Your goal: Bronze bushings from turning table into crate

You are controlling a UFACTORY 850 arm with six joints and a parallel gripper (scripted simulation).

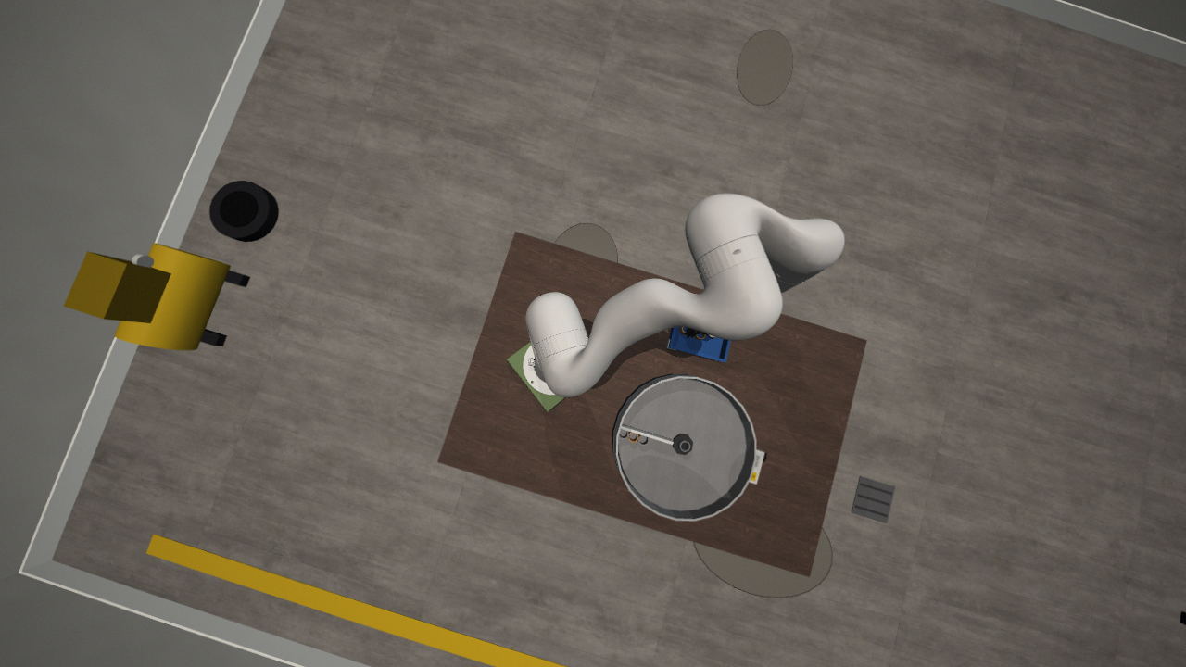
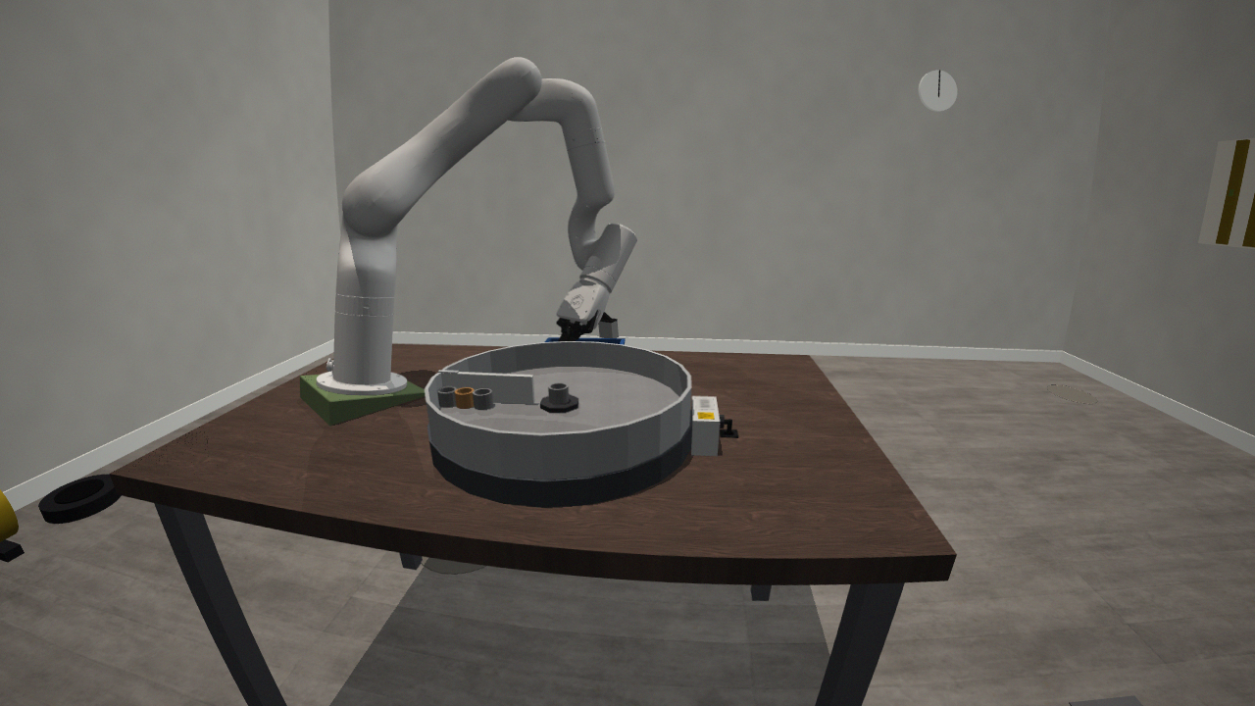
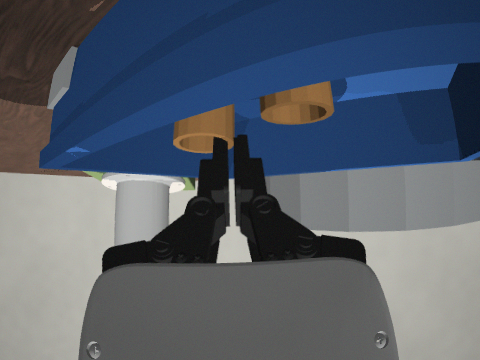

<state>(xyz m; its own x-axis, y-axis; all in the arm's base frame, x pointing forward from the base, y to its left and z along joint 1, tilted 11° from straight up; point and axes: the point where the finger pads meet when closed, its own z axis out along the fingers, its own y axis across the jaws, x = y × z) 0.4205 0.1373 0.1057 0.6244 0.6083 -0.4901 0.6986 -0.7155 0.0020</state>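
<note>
Right now my hand is 40 mm short of the blue crate and 30 mm above it. Round my hand: grey turning table 350 mm to the right.
</note>
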